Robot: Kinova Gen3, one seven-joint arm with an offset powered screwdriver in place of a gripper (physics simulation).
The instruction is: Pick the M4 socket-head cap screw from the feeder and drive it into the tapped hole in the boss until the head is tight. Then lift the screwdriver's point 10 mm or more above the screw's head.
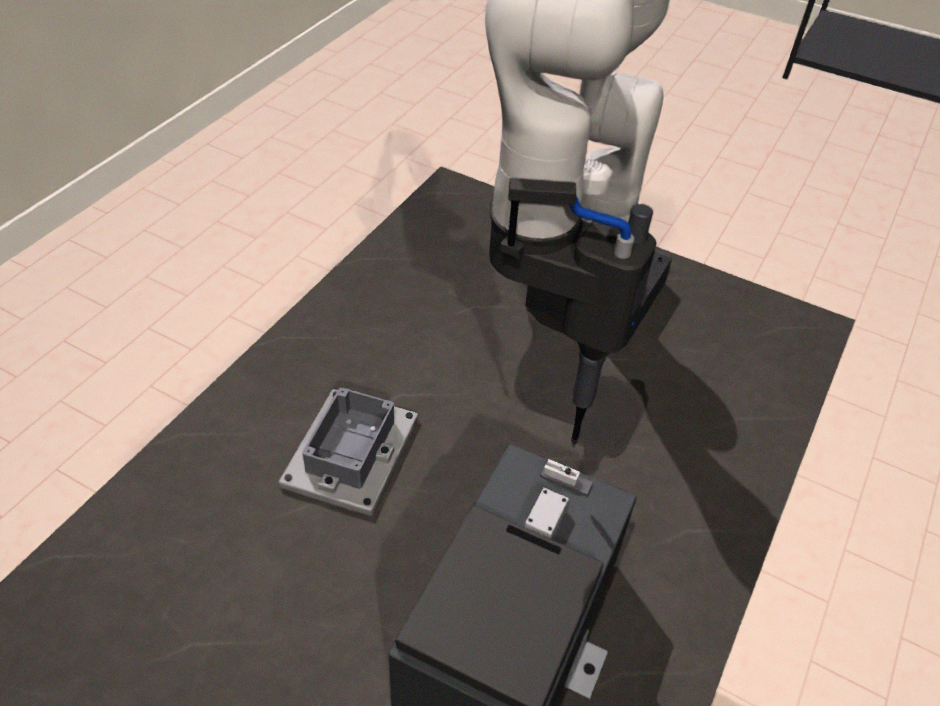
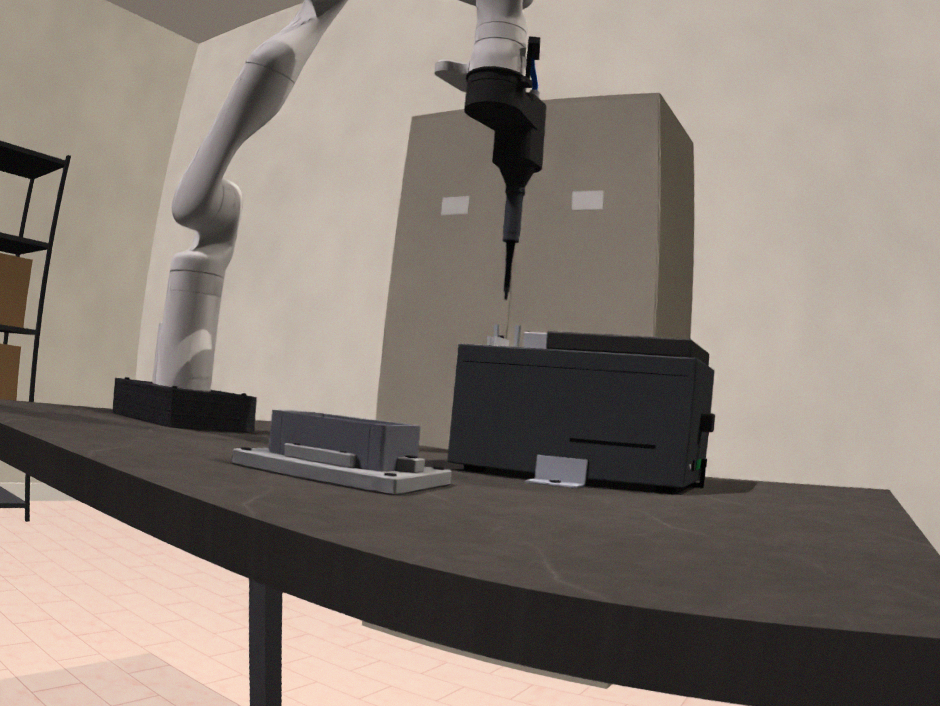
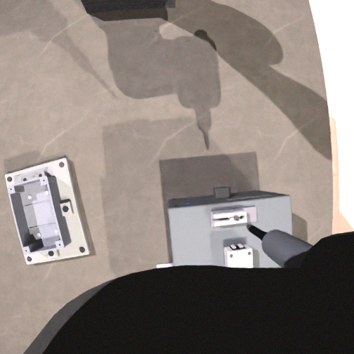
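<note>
My screwdriver (image 1: 575, 442) (image 2: 506, 297) (image 3: 249, 227) hangs point-down in the air above the feeder's front end, with a small dark screw at its tip, seen as a short thicker end. The tip is apart from the feeder. The feeder (image 1: 493, 600) (image 2: 577, 417) (image 3: 195, 230) is a dark box with a small light pick-up block (image 1: 561, 472) (image 3: 229, 218) on its top. A dark spot shows in this block. The grey open housing (image 1: 345, 467) (image 2: 326, 436) (image 3: 59, 215) sits on its light fixture plate (image 1: 395, 463) (image 2: 349, 474) (image 3: 77, 225). I cannot tell which boss inside has the tapped hole.
A light plate with dark screws (image 1: 547, 511) (image 3: 238, 256) is on the feeder behind the pick-up block. A raised dark cover (image 1: 501, 600) (image 2: 623, 341) is behind that plate. A light bracket (image 1: 588, 668) (image 2: 560, 469) stands at the feeder's side. A tall cabinet (image 2: 607, 265) stands beyond the table.
</note>
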